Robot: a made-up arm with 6 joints.
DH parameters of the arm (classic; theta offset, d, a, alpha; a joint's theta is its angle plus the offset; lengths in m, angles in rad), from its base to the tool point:
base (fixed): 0.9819 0 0.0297 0
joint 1: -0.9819 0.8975 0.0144 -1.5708
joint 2: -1.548 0 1.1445 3.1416
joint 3: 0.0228 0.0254 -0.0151 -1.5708
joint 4: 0 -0.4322 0.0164 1.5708
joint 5: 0 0.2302 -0.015 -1.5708
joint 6: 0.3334 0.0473 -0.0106 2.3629
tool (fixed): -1.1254 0.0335 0 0
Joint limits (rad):
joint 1: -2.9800..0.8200
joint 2: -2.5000..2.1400
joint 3: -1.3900..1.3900
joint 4: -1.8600..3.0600
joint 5: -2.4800..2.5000
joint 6: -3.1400..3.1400
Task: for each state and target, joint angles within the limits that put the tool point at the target. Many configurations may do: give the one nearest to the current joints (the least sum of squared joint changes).
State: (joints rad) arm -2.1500 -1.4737 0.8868 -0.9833 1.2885 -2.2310
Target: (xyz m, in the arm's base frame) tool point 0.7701 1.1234 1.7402
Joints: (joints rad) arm -2.2728 -1.2150 1.3461 -0.9739 1.3665 -2.1859
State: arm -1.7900 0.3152 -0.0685 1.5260 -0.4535 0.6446
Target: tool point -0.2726 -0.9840 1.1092
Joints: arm -1.8435 0.9189 -0.9427 1.5409 -0.4653 0.6753
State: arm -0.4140 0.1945 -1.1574 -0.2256 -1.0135 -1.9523
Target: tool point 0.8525 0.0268 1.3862
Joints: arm 0.2980 0.6794 -0.7791 -0.0022 -1.0570 -1.9729
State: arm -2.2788 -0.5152 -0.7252 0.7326 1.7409 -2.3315
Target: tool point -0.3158 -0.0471 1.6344
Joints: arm -2.3008 -0.0163 -1.2500 0.6041 1.7515 -2.3046
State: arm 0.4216 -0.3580 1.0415 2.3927 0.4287 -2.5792
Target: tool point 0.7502 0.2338 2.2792
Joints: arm 0.1283 0.3658 0.8574 2.3876 0.4407 -2.5813
